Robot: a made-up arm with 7 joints. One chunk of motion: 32 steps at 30 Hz.
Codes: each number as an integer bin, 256 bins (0 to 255) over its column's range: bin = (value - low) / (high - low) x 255, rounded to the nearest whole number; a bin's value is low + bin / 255 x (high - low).
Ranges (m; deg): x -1.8..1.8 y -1.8..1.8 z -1.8..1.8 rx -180..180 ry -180..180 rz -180..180
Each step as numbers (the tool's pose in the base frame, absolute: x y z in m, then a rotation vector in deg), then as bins.
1 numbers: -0.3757 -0.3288 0.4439 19.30 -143.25 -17.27
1 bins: 101 104 159 141 26 115
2 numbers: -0.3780 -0.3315 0.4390 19.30 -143.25 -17.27
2 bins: 101 104 159 141 26 115
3 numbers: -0.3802 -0.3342 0.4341 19.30 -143.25 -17.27
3 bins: 101 104 158 141 26 115
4 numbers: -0.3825 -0.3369 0.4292 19.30 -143.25 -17.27
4 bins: 100 104 158 141 26 115
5 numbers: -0.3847 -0.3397 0.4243 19.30 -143.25 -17.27
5 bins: 100 103 158 141 26 115
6 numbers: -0.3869 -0.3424 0.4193 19.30 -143.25 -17.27
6 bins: 100 103 157 141 26 115
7 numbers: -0.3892 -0.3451 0.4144 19.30 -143.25 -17.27
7 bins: 100 103 157 141 26 115
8 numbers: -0.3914 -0.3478 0.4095 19.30 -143.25 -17.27
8 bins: 100 103 157 141 26 115
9 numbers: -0.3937 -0.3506 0.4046 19.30 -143.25 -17.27
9 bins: 100 103 156 141 26 115
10 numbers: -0.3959 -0.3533 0.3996 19.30 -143.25 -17.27
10 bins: 99 102 156 141 26 115
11 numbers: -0.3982 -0.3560 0.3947 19.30 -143.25 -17.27
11 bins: 99 102 155 141 26 115
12 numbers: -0.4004 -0.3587 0.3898 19.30 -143.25 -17.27
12 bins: 99 102 155 141 26 115
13 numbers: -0.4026 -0.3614 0.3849 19.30 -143.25 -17.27
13 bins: 99 102 155 141 26 115
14 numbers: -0.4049 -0.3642 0.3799 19.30 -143.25 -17.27
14 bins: 99 102 154 141 26 115
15 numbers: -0.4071 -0.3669 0.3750 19.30 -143.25 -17.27
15 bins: 99 102 154 141 26 115
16 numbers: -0.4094 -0.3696 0.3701 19.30 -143.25 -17.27
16 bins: 99 101 154 141 26 115
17 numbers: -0.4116 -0.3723 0.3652 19.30 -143.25 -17.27
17 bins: 98 101 153 141 26 115
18 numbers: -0.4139 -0.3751 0.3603 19.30 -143.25 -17.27
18 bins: 98 101 153 141 26 115
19 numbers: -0.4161 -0.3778 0.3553 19.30 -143.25 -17.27
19 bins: 98 101 153 141 26 115
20 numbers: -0.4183 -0.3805 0.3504 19.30 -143.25 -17.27
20 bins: 98 101 152 141 26 115
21 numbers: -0.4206 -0.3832 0.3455 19.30 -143.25 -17.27
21 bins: 98 100 152 141 26 115
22 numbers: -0.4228 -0.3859 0.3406 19.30 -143.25 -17.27
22 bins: 98 100 152 141 26 115
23 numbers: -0.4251 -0.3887 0.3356 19.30 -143.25 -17.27
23 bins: 97 100 151 141 26 115
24 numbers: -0.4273 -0.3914 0.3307 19.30 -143.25 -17.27
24 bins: 97 100 151 141 26 115
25 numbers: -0.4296 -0.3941 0.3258 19.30 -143.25 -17.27
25 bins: 97 100 151 141 26 115
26 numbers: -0.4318 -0.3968 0.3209 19.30 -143.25 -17.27
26 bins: 97 99 150 141 26 115
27 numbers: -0.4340 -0.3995 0.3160 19.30 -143.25 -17.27
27 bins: 97 99 150 141 26 115
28 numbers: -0.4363 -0.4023 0.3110 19.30 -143.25 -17.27
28 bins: 97 99 150 141 26 115
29 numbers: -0.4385 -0.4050 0.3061 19.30 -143.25 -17.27
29 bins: 96 99 149 141 26 115
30 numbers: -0.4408 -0.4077 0.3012 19.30 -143.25 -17.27
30 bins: 96 99 149 141 26 115
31 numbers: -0.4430 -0.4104 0.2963 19.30 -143.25 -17.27
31 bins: 96 98 148 141 26 115
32 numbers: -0.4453 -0.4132 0.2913 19.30 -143.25 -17.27
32 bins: 96 98 148 141 26 115
